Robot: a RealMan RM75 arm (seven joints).
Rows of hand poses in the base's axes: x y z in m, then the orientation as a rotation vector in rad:
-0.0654, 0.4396, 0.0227, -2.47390, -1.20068, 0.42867
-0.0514, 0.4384, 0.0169, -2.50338, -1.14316, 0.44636
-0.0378, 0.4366, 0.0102, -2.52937, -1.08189, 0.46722
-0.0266, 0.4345, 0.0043, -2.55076, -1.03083, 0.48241
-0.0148, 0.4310, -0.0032, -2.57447, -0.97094, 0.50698
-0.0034, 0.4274, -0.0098, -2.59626, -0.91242, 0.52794
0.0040, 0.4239, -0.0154, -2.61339, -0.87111, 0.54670
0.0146, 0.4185, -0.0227, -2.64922, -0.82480, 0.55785
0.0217, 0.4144, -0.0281, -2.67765, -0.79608, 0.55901
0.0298, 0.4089, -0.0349, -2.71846, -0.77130, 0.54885
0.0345, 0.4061, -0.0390, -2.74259, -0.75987, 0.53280
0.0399, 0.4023, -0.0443, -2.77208, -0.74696, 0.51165
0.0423, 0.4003, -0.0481, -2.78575, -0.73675, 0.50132
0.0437, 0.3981, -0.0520, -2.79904, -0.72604, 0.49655
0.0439, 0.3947, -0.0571, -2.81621, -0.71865, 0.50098
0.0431, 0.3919, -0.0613, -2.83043, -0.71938, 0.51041
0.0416, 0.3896, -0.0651, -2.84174, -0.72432, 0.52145
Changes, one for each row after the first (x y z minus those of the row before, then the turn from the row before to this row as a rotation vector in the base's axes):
0.0140, -0.0012, -0.0058, -0.01899, 0.01316, -0.04148
0.0136, -0.0018, -0.0067, -0.01789, 0.01686, -0.04270
0.0112, -0.0021, -0.0059, -0.01483, 0.01244, -0.03563
0.0118, -0.0035, -0.0075, -0.02008, 0.01853, -0.04031
0.0114, -0.0036, -0.0066, -0.01851, 0.01636, -0.03936
0.0074, -0.0035, -0.0056, -0.01685, 0.01287, -0.02707
0.0106, -0.0054, -0.0073, -0.03059, 0.00175, -0.03230
0.0071, -0.0041, -0.0054, -0.02280, -0.00487, -0.02072
0.0081, -0.0055, -0.0068, -0.03059, -0.01694, -0.01942
0.0047, -0.0028, -0.0041, -0.01515, -0.01649, -0.01026
0.0054, -0.0038, -0.0053, -0.01841, -0.02115, -0.01176
0.0024, -0.0020, -0.0038, -0.00804, -0.00951, -0.00831
0.0014, -0.0022, -0.0039, -0.00951, -0.00596, -0.00802
0.0002, -0.0034, -0.0051, -0.01637, -0.00212, -0.00486
-0.0008, -0.0028, -0.0042, -0.01610, 0.00086, 0.00120
-0.0015, -0.0023, -0.0038, -0.01438, 0.00226, 0.00422

